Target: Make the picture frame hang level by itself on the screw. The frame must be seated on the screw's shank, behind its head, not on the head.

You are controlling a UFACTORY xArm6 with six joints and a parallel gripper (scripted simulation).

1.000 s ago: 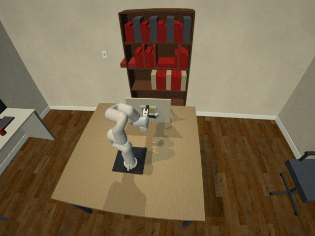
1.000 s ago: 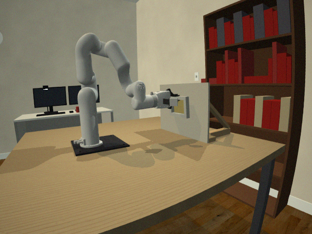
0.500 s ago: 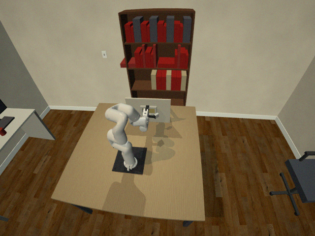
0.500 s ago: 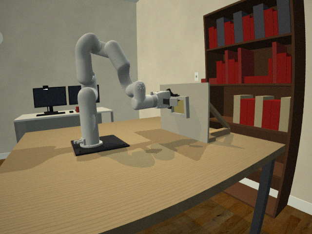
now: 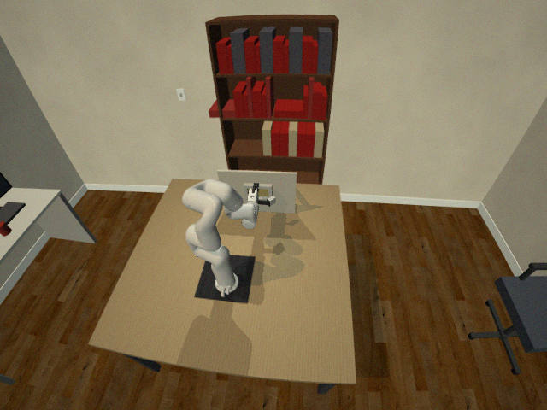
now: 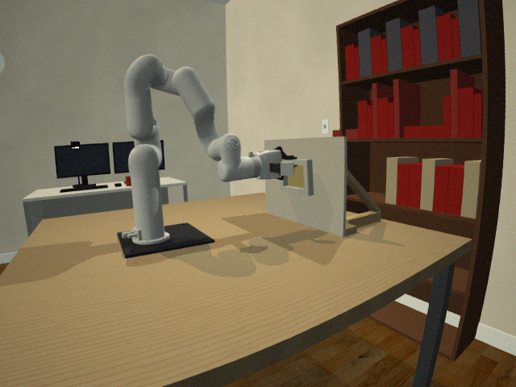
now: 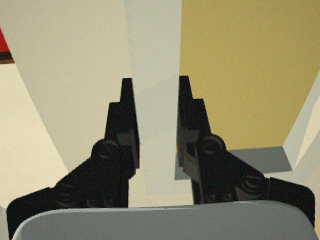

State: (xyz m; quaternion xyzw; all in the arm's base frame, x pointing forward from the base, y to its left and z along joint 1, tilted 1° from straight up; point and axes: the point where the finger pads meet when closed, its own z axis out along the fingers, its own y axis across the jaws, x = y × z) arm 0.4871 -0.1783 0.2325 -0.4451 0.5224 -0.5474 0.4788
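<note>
My gripper is now 5 cm above the picture frame, 2 cm short of it and 1 cm to the left of it. Round my hand: grey wall board: 8 cm below, 4 cm ahead, 1 cm to the right.
</note>
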